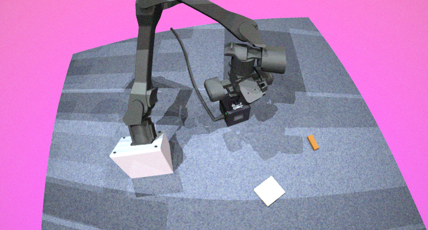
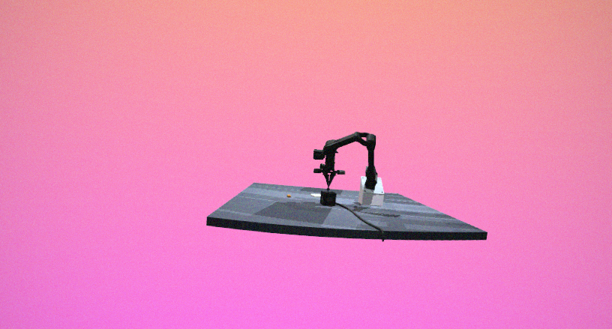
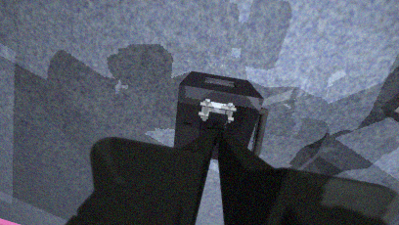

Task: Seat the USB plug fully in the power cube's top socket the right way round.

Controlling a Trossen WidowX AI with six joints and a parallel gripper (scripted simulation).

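My gripper tip is now 20 mm above the USB plug. Round my gripper tip: cream flat square: 70 mm ahead, 270 mm to the right, 110 mm below.
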